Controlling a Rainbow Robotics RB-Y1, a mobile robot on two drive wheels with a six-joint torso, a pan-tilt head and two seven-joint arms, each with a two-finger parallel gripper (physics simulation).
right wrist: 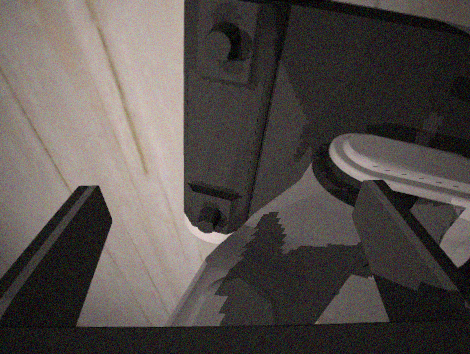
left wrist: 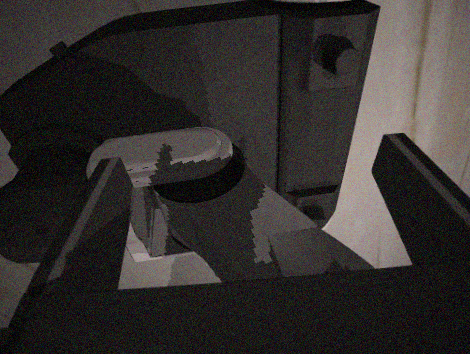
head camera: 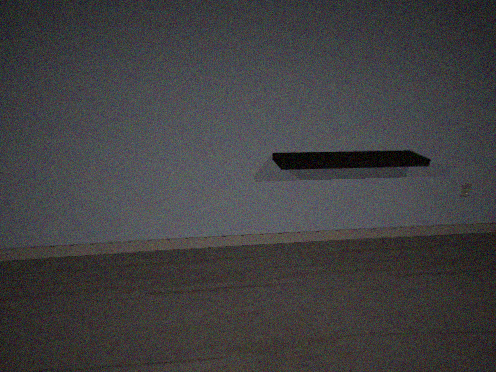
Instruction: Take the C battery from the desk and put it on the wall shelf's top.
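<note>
A black wall shelf is fixed to the grey wall, right of the middle in the head view, with its shadow below it. Its underside and front edge show; its top surface does not. The C battery and the desk do not show in any view. My left gripper is open, its two dark fingers wide apart with nothing between them. My right gripper is also open and empty. Both point down beside my own base and are far from the shelf.
A wall outlet is to the right of and below the shelf. A pale baseboard runs between the wall and the wooden floor. My own dark base stands close beyond the fingers in both wrist views.
</note>
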